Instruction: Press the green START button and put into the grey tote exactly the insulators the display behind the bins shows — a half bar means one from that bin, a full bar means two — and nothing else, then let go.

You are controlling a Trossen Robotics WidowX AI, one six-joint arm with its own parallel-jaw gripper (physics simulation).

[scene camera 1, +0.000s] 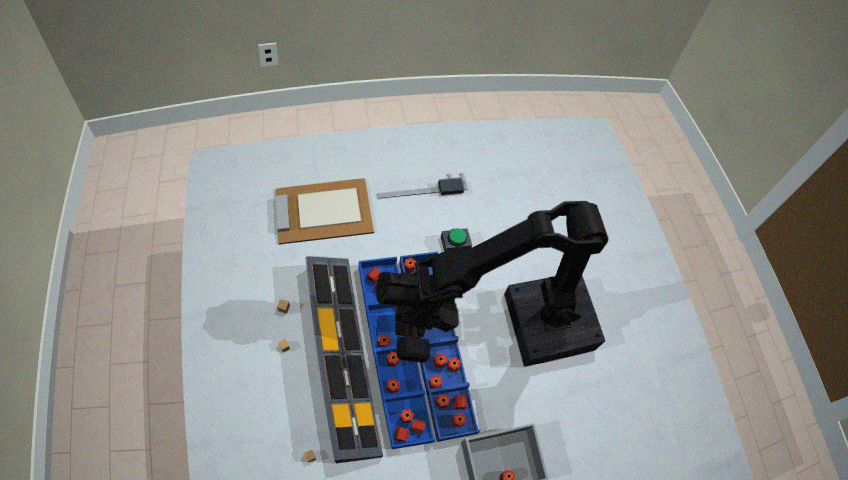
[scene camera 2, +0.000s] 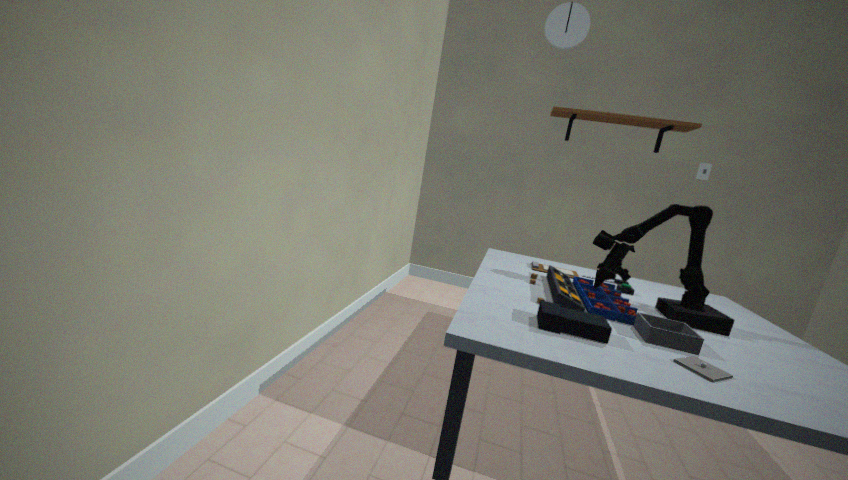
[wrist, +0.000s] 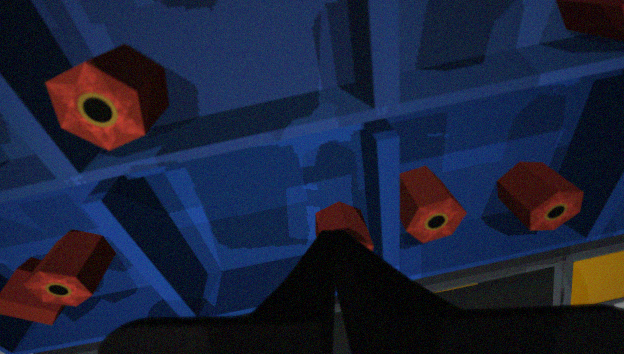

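My gripper is shut and empty above the blue bins. In the wrist view its tips cover part of a red hexagonal insulator beside a divider. Two insulators are in the neighbouring bin. The arm hides some bins in scene camera 1. The display has one full yellow bar in its second row and two half bars in its bottom row. The grey tote shows one insulator. The green START button is behind the bins.
A clipboard and a caliper lie at the back. Small wooden blocks lie left of the display. A long black box and a flat plate show in scene camera 2.
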